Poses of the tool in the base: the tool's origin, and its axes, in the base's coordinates. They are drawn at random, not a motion.
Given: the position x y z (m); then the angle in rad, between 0 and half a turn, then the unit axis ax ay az.
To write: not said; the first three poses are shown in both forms.
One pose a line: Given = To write
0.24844 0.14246 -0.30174 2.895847 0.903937 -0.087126 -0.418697 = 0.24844 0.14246 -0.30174 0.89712 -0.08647 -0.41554 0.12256
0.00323 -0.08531 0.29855 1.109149 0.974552 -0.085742 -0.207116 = 0.00323 -0.08531 0.29855 0.51318 -0.04515 -0.10906 0.85012
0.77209 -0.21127 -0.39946 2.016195 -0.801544 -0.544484 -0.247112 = 0.77209 -0.21127 -0.39946 -0.67796 -0.46053 -0.20901 0.53347
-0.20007 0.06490 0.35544 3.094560 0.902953 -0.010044 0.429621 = -0.20007 0.06490 0.35544 0.90270 -0.01004 0.42950 0.02351
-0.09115 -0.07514 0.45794 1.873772 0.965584 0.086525 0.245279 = -0.09115 -0.07514 0.45794 0.77799 0.06971 0.19763 0.59230
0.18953 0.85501 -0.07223 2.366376 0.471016 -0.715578 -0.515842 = 0.18953 0.85501 -0.07223 0.43607 -0.66249 -0.47757 0.37798
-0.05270 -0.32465 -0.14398 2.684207 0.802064 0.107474 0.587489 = -0.05270 -0.32465 -0.14398 0.78118 0.10468 0.57219 0.22670
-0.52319 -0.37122 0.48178 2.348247 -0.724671 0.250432 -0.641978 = -0.52319 -0.37122 0.48178 -0.66840 0.23099 -0.59213 0.38635
